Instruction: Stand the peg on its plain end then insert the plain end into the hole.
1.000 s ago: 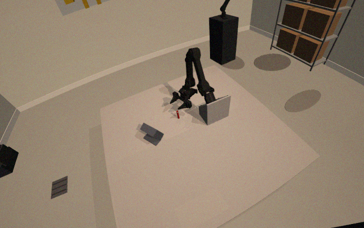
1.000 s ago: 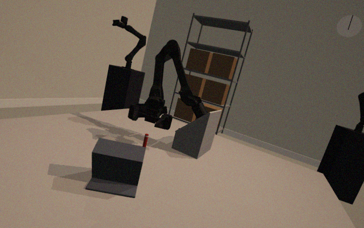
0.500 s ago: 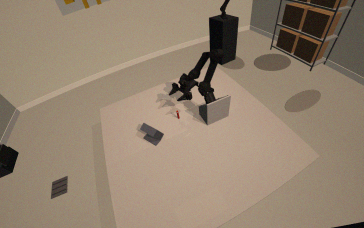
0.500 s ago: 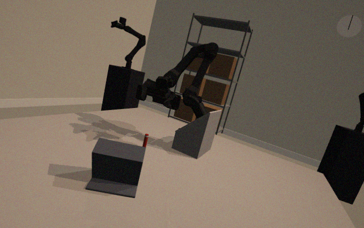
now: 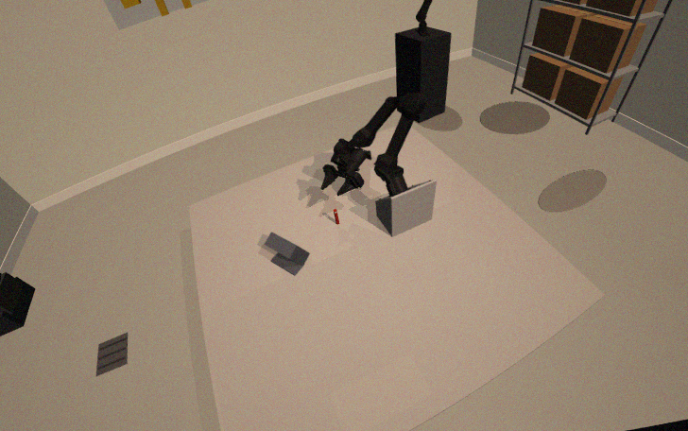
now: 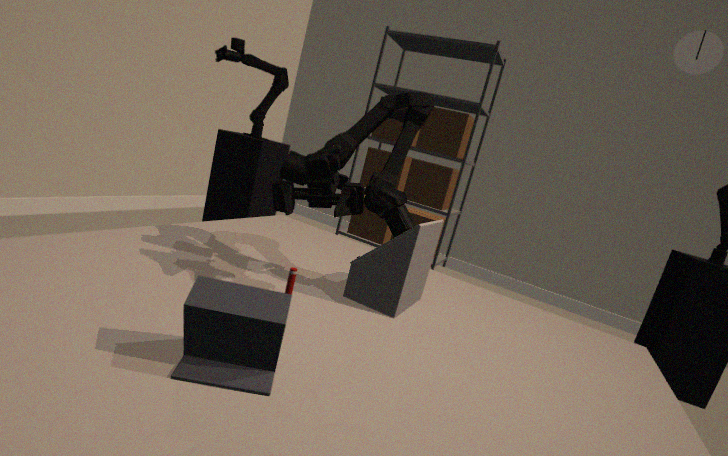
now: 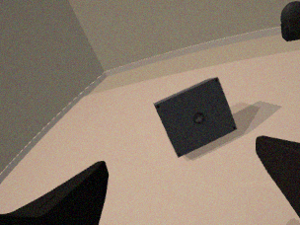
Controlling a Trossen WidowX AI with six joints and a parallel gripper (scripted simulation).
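My gripper tip is now 14 cm above the red peg, 1 cm to the left of it and 1 cm past it. Also, from my gripper tip: dark sloped panel 23 cm ahead, 14 cm below, 3 cm to the left.
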